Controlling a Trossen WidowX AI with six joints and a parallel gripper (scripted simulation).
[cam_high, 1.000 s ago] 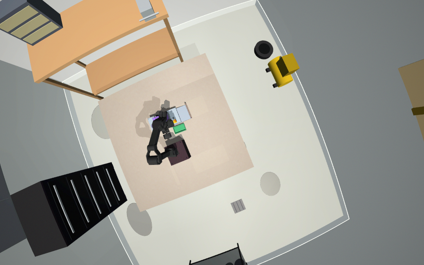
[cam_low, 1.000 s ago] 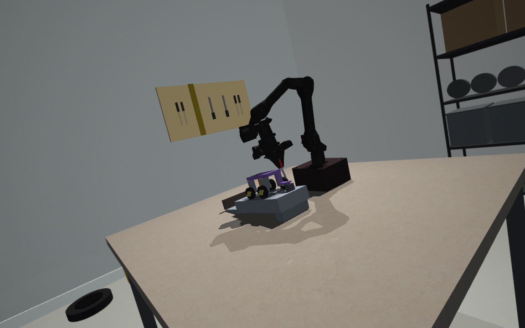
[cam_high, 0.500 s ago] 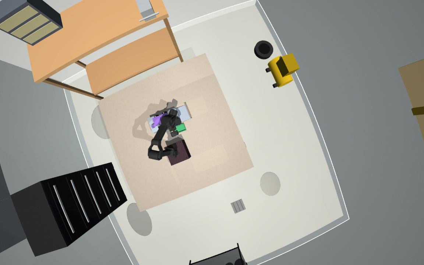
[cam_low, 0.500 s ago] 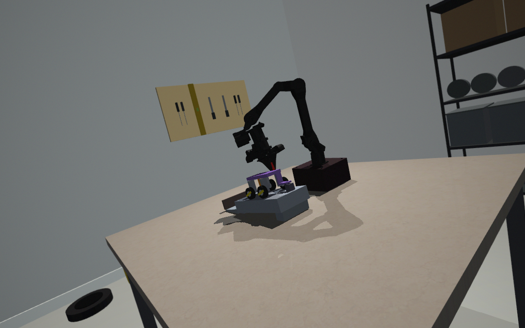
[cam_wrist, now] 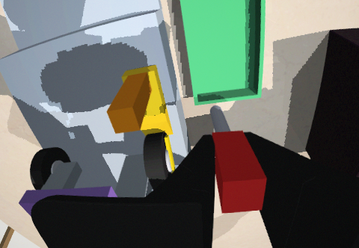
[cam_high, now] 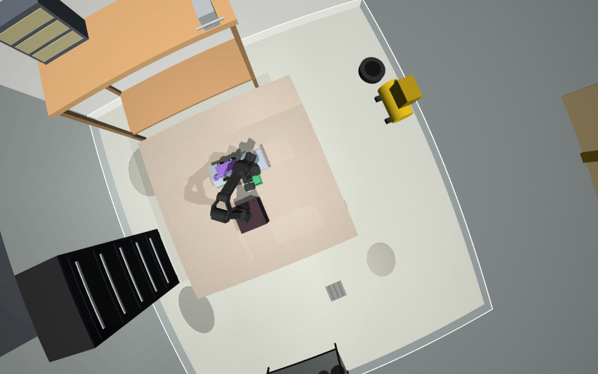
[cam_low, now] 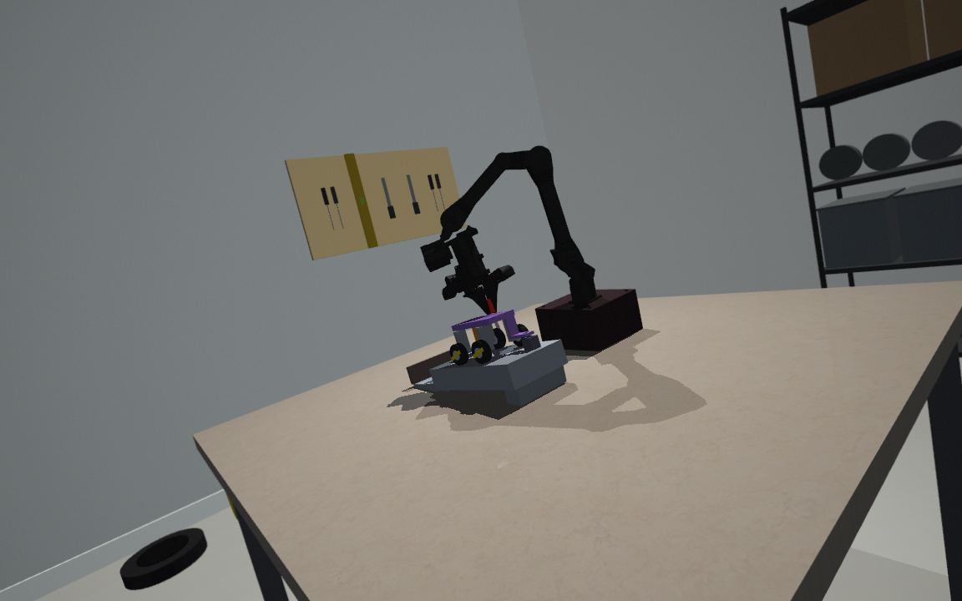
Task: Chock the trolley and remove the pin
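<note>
My gripper tip is right at the red-headed stop pin. Also, from my gripper tip: purple trolley (110 mm ahead, 90 mm to the left, 30 mm below); then green tray (140 mm below, 20 mm behind); then yellow chock (50 mm below, 50 mm ahead, 10 mm to the left).
</note>
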